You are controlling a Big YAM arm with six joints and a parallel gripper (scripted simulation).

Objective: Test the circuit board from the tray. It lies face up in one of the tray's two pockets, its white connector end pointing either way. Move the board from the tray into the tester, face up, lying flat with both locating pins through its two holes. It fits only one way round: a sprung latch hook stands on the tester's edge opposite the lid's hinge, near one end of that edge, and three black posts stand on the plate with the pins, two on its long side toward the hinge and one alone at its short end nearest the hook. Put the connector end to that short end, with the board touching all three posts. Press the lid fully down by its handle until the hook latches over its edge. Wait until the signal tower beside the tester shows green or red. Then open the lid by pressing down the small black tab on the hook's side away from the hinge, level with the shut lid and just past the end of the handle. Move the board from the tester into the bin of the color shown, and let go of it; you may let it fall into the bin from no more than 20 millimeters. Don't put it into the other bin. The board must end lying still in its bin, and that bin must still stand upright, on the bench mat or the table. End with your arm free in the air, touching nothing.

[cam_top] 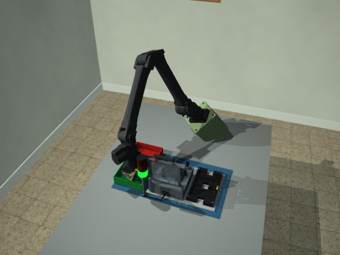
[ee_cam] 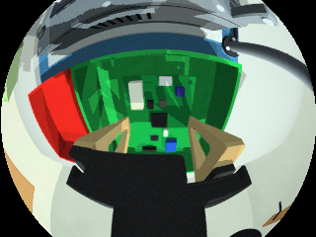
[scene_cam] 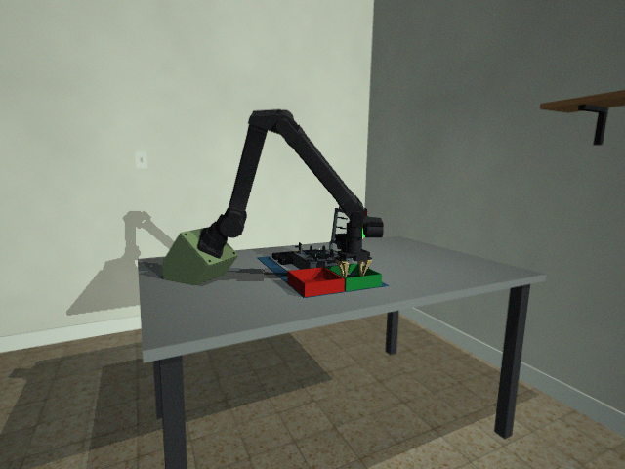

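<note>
The green circuit board lies right at my hand. The rest, counted from my hand: green bin 1 cm below; then tester plate 20 cm to the left, 5 cm behind, 5 cm above; then red bin 15 cm behind, 1 cm to the right, 1 cm below.
</note>
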